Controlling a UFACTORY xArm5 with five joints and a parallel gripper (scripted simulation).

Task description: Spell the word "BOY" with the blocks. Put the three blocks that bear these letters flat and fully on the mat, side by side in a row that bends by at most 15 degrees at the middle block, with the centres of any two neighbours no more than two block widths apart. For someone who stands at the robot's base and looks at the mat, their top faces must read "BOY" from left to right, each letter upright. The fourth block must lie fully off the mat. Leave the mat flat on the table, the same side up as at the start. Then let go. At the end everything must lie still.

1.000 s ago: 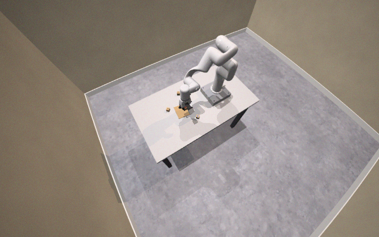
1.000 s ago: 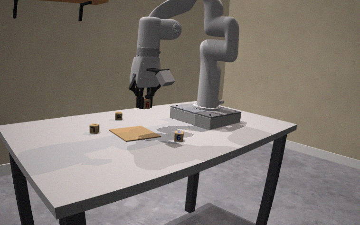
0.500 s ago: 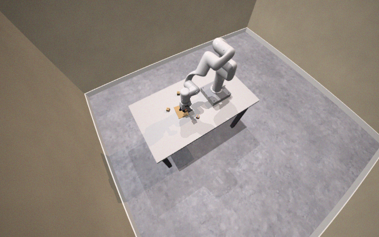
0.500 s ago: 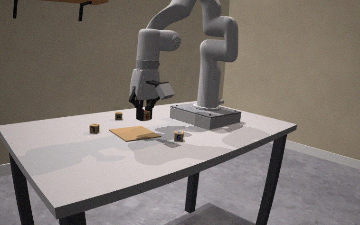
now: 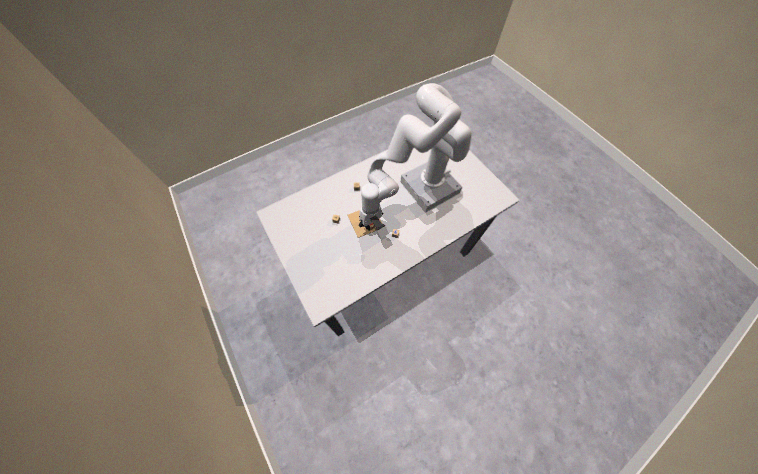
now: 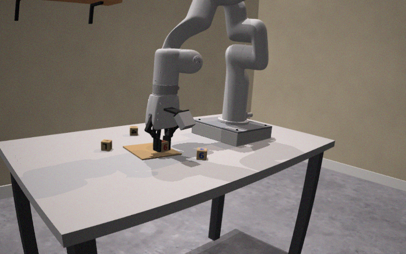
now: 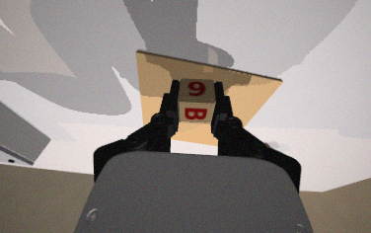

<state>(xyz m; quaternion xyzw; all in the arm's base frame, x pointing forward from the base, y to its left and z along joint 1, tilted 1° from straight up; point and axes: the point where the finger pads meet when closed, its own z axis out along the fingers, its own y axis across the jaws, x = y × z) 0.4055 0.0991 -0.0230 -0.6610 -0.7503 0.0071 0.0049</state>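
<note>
Now: the tan mat 50 mm to the right of my hand, 30 mm below it and 10 mm ahead of it. From my hand the other things lie so: wooden block: 250 mm to the right, 40 mm behind, 20 mm below.
</note>
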